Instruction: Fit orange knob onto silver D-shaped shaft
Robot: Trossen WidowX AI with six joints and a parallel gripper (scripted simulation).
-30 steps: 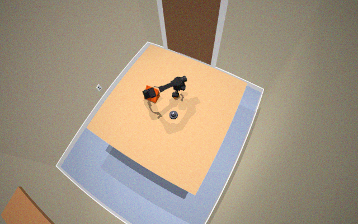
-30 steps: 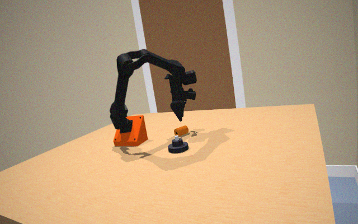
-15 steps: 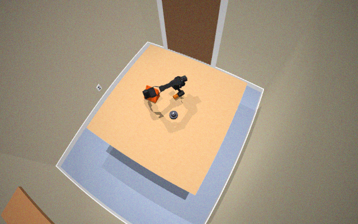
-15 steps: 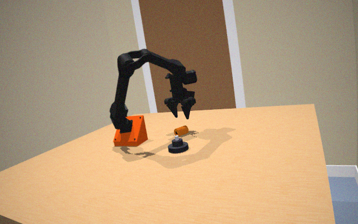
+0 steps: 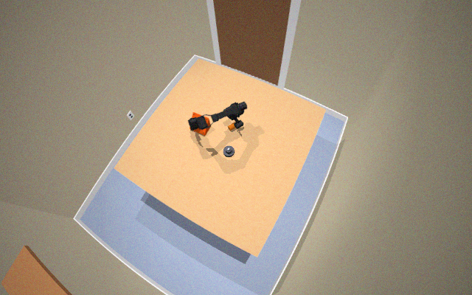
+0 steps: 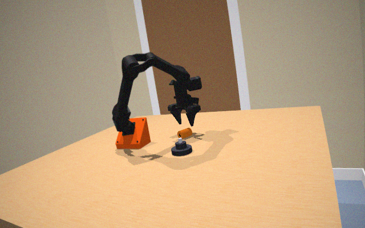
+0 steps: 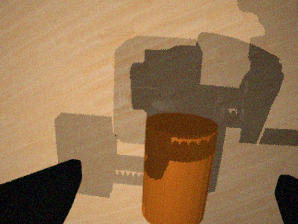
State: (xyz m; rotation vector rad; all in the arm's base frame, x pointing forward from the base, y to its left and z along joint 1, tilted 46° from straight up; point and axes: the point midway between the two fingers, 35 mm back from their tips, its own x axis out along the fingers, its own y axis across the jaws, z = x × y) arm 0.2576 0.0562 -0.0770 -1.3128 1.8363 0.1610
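Right now the orange knob is 4 cm below my gripper tip. Round my gripper tip: round pedestal (4 cm ahead, 21 cm to the right, 3 cm below).
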